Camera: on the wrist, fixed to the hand. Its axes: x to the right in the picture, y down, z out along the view.
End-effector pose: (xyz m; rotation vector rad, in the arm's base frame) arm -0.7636 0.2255 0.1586 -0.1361 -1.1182 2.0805
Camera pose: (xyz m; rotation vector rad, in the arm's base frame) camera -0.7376 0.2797 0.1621 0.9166 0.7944 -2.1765
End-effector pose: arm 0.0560 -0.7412 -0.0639 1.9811 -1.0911 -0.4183
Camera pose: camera 0.1135 -0.7233 -0.0625 0.5765 -2.1582 0.3691
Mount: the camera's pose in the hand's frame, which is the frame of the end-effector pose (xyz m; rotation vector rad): 0.0183 -0.0354 -0.0451 -0.0726 -0.0317 1.5779
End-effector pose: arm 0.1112 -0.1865 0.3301 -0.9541 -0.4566 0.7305
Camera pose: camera 0.1652 -0.2118 0.3380 -1.2859 0.3794 2.1377
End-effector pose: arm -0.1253 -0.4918 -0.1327 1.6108 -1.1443 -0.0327
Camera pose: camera -0.0680 -0.4735 -0.1325 0.2966 -2.0890 0.8934
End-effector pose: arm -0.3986 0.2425 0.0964 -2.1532 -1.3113 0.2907
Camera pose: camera -0.3944 0.2534 0.1554 -2.7471 0.6499 0.8385
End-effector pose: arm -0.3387 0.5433 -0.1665 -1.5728 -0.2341 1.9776
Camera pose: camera -0.2869 0.5719 -0.1774 1.2450 -0.8574 -1.9277
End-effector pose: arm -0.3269 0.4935 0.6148 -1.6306 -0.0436 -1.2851
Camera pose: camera -0.3708 0.4693 0.6482 -1.1373 1.0579 -0.0135
